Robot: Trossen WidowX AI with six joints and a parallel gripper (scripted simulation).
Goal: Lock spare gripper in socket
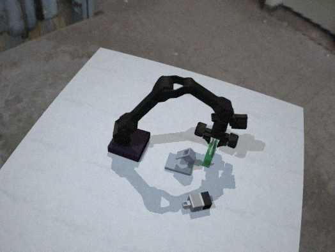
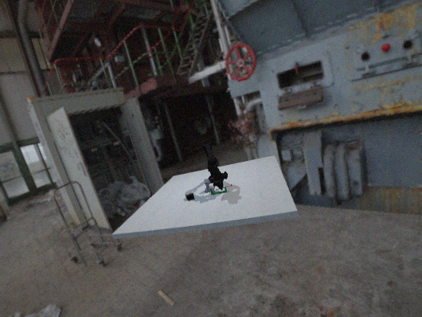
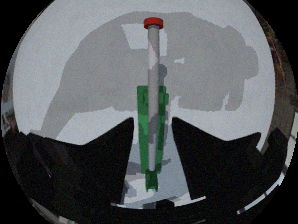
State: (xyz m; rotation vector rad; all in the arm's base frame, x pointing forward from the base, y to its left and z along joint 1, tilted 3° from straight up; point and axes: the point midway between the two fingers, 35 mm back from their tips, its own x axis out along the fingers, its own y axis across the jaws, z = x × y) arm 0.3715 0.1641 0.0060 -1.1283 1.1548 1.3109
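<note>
My gripper tip is 40 mm to the left of the green block. From my gripper tip the other things lie so: grey mount: 140 mm to the right, 90 mm behind, 30 mm above; then spare gripper: 300 mm to the right, 20 mm ahead, 10 mm below.
</note>
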